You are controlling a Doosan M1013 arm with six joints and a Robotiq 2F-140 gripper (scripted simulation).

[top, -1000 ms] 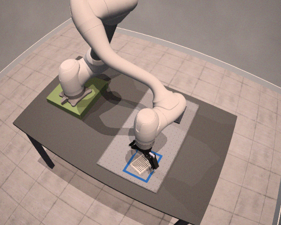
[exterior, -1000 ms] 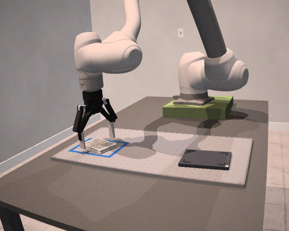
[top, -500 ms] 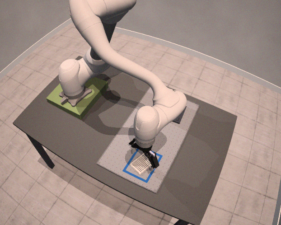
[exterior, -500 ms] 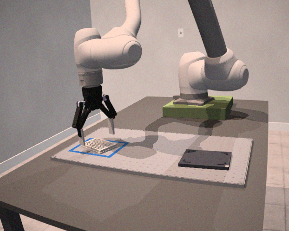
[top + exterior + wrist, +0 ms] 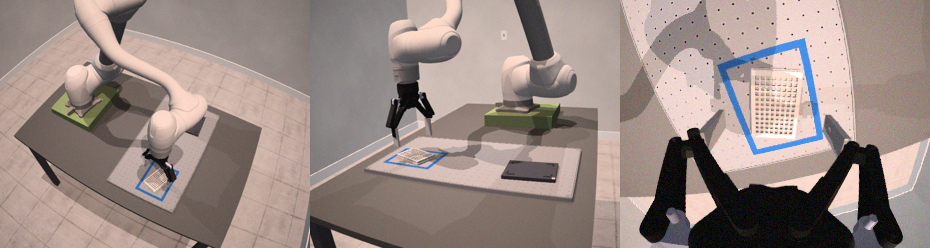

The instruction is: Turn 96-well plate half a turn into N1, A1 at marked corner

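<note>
Now: hand 7 cm above the white 96-well plate. Round my hand: pale A1 mark: 4 cm behind, 51 cm to the left, 7 cm below; then dark plate nest N1: 7 cm behind, 42 cm to the left, 7 cm below.
</note>
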